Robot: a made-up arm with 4 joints.
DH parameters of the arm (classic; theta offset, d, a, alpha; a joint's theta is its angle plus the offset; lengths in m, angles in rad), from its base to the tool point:
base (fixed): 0 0.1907 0 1.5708
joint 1: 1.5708 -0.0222 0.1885 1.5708
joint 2: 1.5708 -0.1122 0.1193 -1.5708
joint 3: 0 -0.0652 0.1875 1.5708
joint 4: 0 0.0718 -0.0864 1.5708
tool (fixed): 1.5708 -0.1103 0 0
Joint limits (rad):
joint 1: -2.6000..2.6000
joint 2: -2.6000..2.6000
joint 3: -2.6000..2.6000
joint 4: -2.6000..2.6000
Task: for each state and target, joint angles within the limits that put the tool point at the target. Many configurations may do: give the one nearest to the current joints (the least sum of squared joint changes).
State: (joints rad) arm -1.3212 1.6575 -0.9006 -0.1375
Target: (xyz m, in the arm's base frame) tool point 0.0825 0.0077 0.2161
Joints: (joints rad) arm -1.3986 1.2751 -0.9594 0.2872
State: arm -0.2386 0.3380 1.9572 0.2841
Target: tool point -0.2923 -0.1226 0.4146
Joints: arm 0.3870 -0.1983 1.9446 1.1433
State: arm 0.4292 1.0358 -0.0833 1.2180
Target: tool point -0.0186 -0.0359 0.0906
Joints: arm 0.5728 1.9728 0.3238 1.6131
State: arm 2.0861 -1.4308 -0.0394 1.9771
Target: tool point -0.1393 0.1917 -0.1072
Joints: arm 2.6000 -1.8145 -0.1033 1.3956
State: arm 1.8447 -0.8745 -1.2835 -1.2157
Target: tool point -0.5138 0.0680 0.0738
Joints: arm 2.0392 -1.7294 -0.6308 -1.7042
